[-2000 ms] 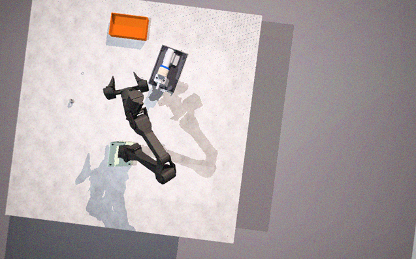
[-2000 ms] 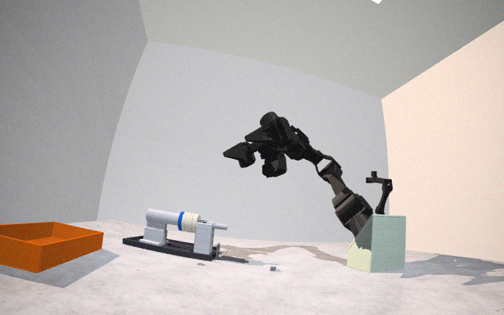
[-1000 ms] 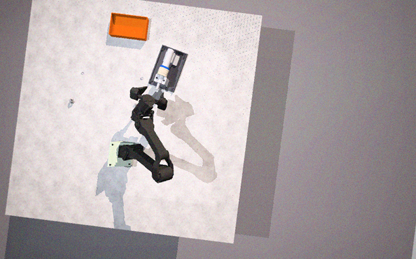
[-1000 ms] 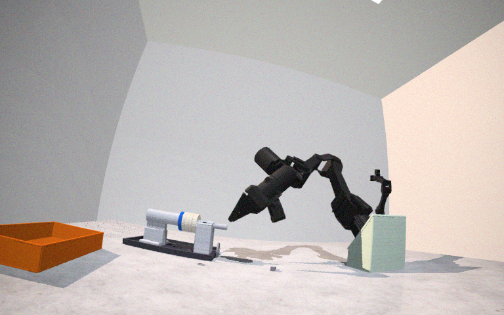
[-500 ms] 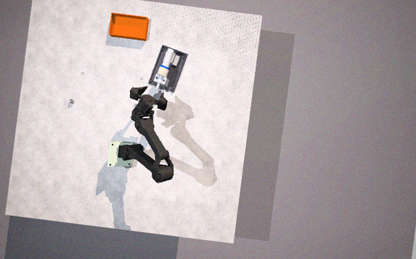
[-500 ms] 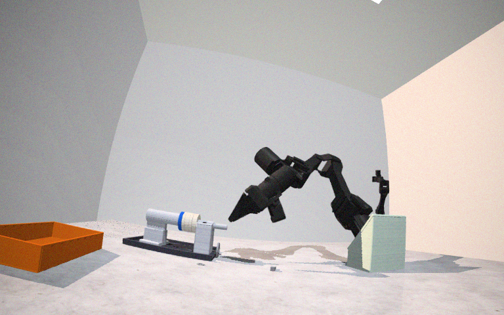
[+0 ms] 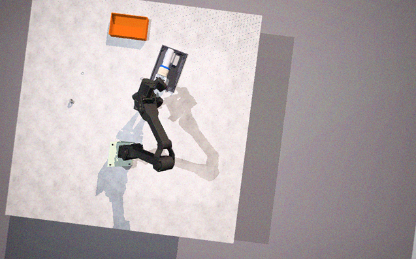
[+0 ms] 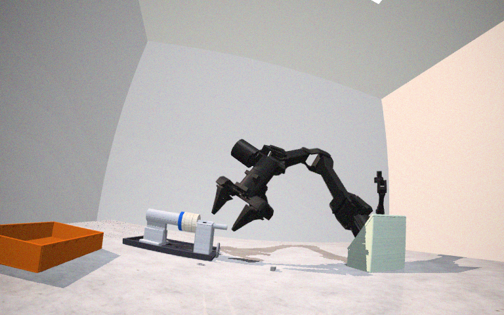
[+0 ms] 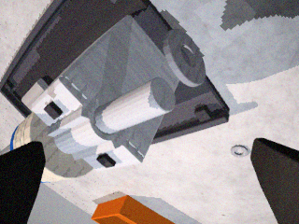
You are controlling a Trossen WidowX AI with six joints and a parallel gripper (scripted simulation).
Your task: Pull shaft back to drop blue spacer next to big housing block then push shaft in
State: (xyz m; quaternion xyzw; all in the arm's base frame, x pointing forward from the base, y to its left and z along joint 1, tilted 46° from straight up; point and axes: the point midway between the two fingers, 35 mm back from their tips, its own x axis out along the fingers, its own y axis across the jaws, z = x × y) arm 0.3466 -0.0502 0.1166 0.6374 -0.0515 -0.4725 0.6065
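Right now my gripper tip is 80 mm short of the shaft, 30 mm to the left of it and 10 mm above it. Also, from my gripper tip: blue spacer: 100 mm ahead, 40 mm to the right, 10 mm below; then orange bin: 320 mm ahead, 200 mm to the left, 80 mm below; then dark bit: 110 mm behind, 110 mm to the left, 90 mm below.
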